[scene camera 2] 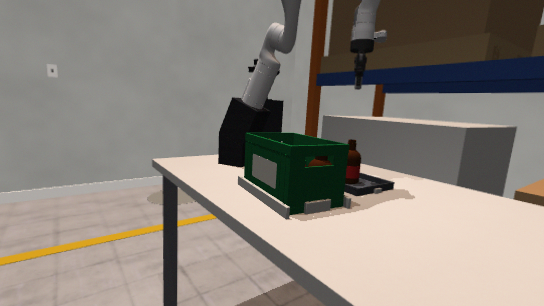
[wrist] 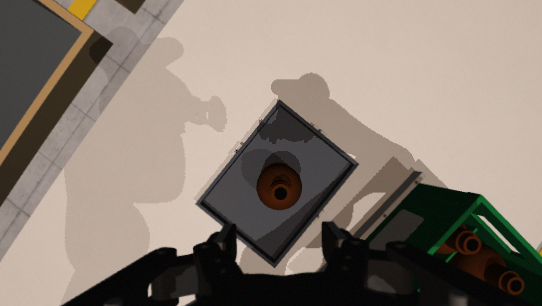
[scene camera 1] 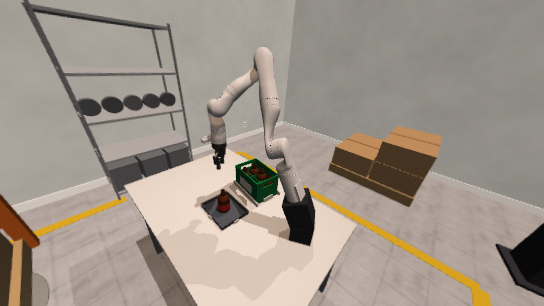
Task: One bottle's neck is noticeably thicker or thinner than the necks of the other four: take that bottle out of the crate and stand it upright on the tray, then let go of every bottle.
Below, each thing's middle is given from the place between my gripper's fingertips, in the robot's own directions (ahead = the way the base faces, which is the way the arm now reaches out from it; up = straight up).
Labels:
Right now the dark tray (scene camera 1: 237, 211) is 33 cm below my hand and 1 cm to the right of it. From my hand the other things lie so: green crate (scene camera 2: 278, 168) 29 cm to the right, 25 cm below, 3 cm behind.

